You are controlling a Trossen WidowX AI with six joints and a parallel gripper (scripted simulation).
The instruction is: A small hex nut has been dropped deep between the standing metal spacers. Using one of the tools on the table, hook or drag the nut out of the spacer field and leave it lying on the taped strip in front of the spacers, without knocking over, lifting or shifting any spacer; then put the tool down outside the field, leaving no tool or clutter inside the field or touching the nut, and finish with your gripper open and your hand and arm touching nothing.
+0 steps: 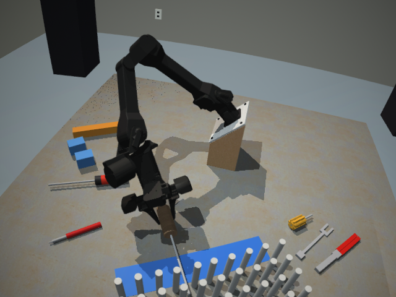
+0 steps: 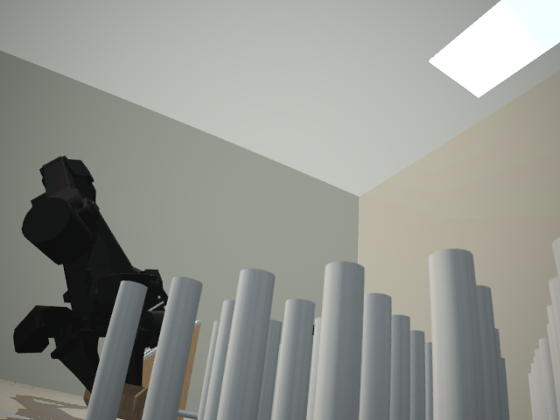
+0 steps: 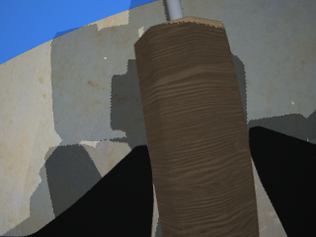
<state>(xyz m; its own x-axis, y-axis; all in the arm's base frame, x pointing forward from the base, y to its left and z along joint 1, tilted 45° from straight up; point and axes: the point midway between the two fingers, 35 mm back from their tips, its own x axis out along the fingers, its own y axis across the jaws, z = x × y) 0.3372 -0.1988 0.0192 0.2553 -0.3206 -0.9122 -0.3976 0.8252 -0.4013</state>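
Right now my gripper tip is 10 cm short of the blue taped strip, 10 cm to the right of it and 4 cm above it. From my gripper tip the other things lie so: grey forked tool 3 cm behind, 43 cm to the left, 3 cm below; red pick 9 cm ahead, 26 cm to the right, 3 cm below; yellow stubby screwdriver 9 cm behind, 38 cm to the left, 2 cm below.
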